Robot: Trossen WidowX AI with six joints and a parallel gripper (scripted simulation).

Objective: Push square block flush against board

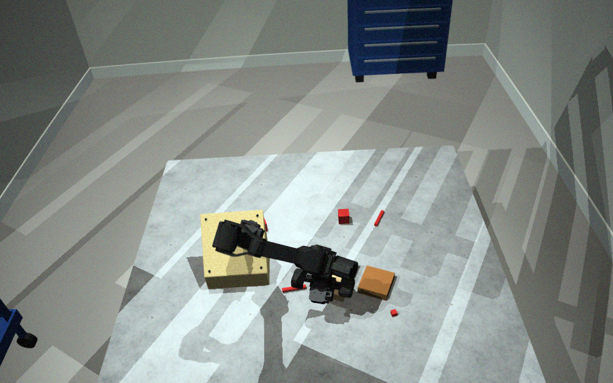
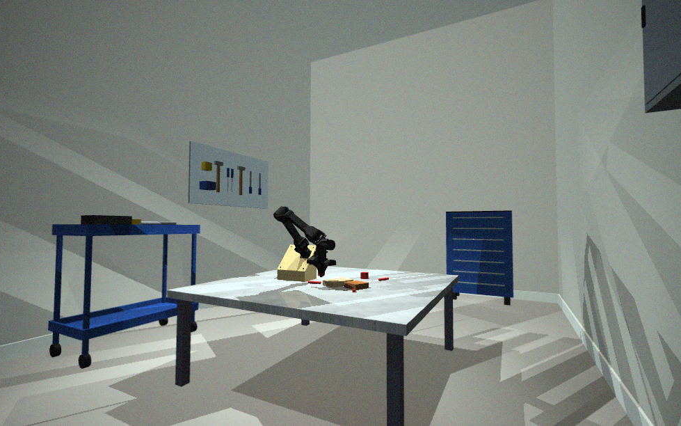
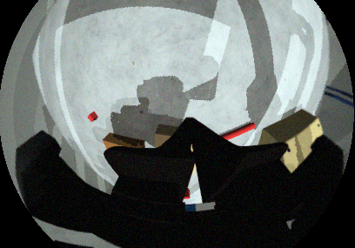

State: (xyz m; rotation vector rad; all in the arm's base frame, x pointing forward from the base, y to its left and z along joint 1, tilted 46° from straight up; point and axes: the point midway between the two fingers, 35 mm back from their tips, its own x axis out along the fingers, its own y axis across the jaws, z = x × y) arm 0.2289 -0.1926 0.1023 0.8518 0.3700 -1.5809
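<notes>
The board is 11 cm to the left of my gripper tip, 5 cm ahead of it and 4 cm below it. Round my gripper tip: small red bit (22 cm ahead, 5 cm below, 4 cm to the right); square block (18 cm ahead, 8 cm to the left, 4 cm below).
</notes>
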